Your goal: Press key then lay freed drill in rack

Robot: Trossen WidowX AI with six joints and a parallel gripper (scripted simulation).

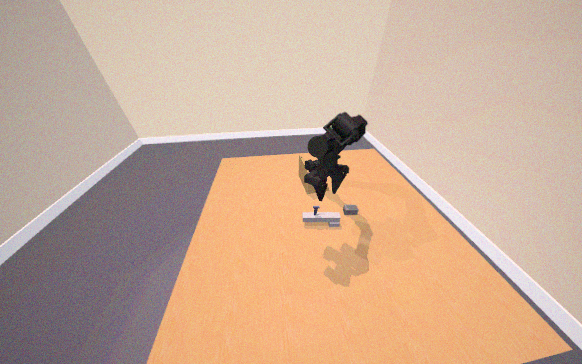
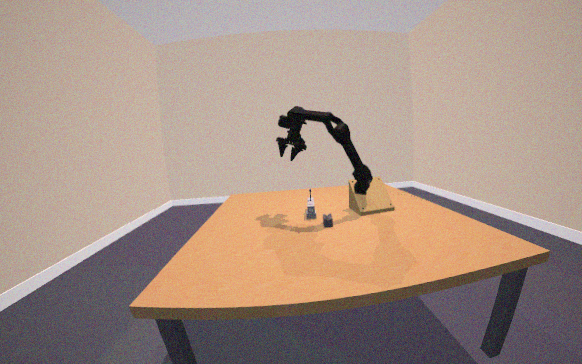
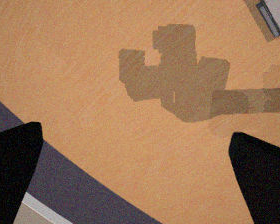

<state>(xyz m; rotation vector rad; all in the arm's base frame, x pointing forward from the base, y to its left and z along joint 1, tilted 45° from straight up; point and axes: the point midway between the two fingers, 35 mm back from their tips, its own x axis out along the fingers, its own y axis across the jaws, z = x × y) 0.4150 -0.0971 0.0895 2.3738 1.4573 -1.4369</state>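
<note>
The blue key lies 210 mm below my gripper tip, 120 mm behind it and 10 mm to the right of it. The rest, counted from my gripper tip: grey holder block (260 mm below, 120 mm behind, 30 mm to the left); then drill (250 mm below, 120 mm behind, 40 mm to the left); then dark grey rack (280 mm below, 190 mm to the left, 190 mm behind).
</note>
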